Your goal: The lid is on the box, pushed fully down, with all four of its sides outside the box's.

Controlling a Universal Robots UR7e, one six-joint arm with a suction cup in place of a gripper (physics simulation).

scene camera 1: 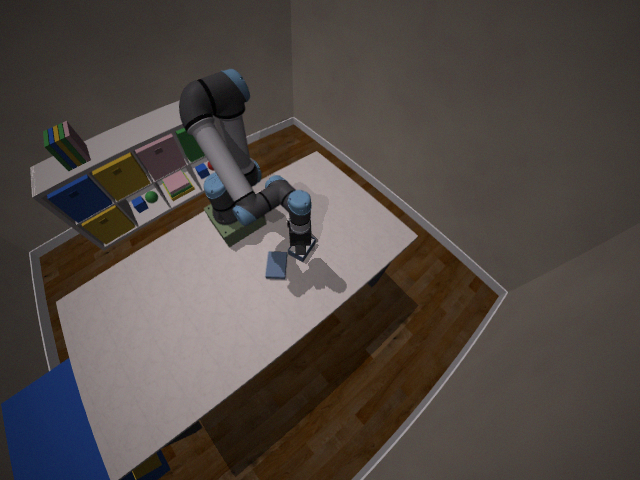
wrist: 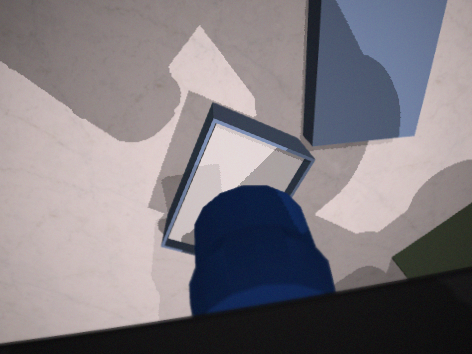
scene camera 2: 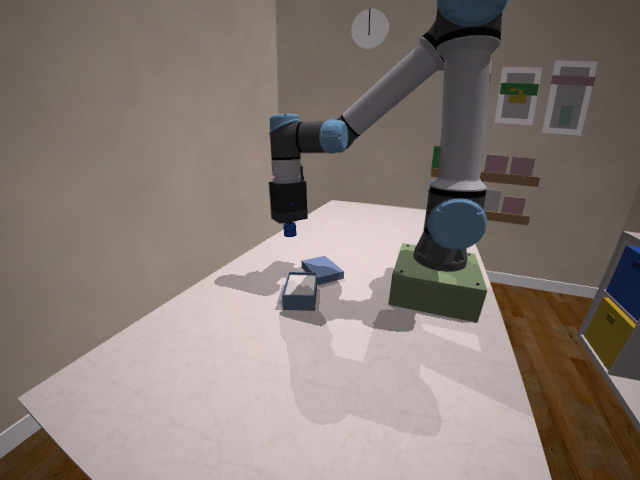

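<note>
My suction cup (wrist: 253,246) is visible. A blue lid (scene camera 2: 327,271) is visible too; the wrist view also shows the lid (wrist: 366,76).
</note>
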